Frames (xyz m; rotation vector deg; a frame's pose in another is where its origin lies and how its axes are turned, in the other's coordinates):
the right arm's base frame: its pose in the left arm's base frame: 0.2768 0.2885 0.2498 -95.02 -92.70 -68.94
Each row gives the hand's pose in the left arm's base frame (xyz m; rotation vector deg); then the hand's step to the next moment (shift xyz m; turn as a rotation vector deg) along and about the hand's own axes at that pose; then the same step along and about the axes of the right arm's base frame.
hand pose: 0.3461 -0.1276 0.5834 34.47 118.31 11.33
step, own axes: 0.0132 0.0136 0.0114 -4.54 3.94 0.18
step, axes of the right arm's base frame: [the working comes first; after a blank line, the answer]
step, axes of the left arm's base frame: 0.0084 0.0172 -0.0112 3.46 1.17 4.78

-0.0019 0.0032 0.0218 4.31 4.17 -0.43
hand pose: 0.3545 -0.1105 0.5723 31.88 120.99 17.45
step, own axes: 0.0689 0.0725 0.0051 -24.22 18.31 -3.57
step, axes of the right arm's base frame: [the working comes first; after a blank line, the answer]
step, axes of the left arm's base frame: -0.0098 0.0972 -0.0222 13.95 3.85 26.93

0.0306 -0.0284 0.0910 23.51 18.58 -6.05
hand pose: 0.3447 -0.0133 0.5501 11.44 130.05 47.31
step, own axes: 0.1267 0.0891 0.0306 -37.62 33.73 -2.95
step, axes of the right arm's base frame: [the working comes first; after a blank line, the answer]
step, axes of the left arm's base frame: -0.0815 0.1309 -0.0340 22.92 11.45 43.65

0.0453 -0.1051 0.1087 40.68 29.65 -5.29
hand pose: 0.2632 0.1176 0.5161 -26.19 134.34 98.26
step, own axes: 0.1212 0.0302 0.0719 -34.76 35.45 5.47
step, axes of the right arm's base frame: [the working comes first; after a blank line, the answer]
step, axes of the left arm's base frame: -0.1254 0.0612 -0.0362 19.46 19.57 41.63

0.0134 -0.1378 0.0401 43.39 24.69 1.78
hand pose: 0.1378 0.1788 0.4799 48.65 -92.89 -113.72
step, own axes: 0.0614 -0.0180 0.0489 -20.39 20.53 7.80
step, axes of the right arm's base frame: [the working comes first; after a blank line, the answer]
step, axes of the left arm's base frame: -0.0772 -0.0029 -0.0227 8.23 14.79 24.73

-0.0124 -0.0790 -0.0098 27.73 10.98 2.98
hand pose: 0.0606 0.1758 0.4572 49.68 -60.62 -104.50
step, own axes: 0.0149 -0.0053 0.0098 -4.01 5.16 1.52
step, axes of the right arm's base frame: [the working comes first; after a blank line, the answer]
step, axes of the left arm's base frame: -0.0162 -0.0086 -0.0030 1.98 2.57 5.87

-0.0051 -0.0150 -0.0097 6.11 2.77 -0.09
